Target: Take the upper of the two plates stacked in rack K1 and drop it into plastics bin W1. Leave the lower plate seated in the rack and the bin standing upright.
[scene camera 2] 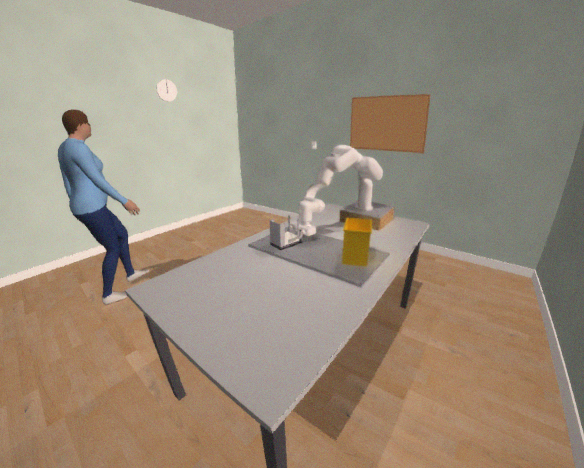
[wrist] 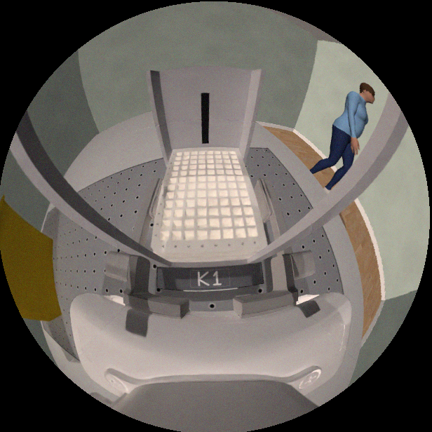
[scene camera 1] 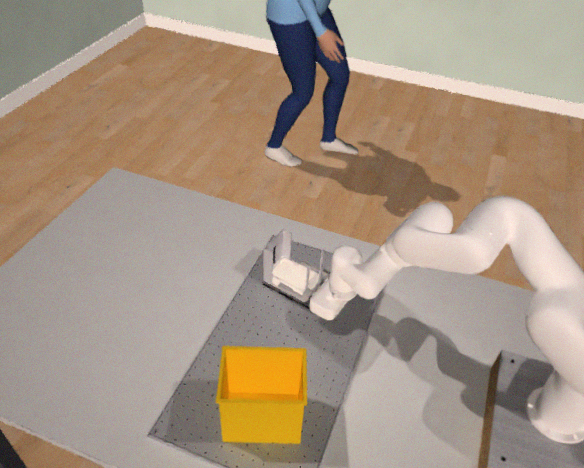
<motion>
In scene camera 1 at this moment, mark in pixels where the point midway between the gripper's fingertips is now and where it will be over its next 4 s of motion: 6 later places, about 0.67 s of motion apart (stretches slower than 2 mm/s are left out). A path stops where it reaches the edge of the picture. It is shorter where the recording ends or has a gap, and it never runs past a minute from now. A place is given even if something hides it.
My gripper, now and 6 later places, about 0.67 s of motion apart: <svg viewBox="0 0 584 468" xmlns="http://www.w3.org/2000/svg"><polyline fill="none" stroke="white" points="290,273 295,276 295,274 296,266 296,255 296,245 297,233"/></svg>
</motion>
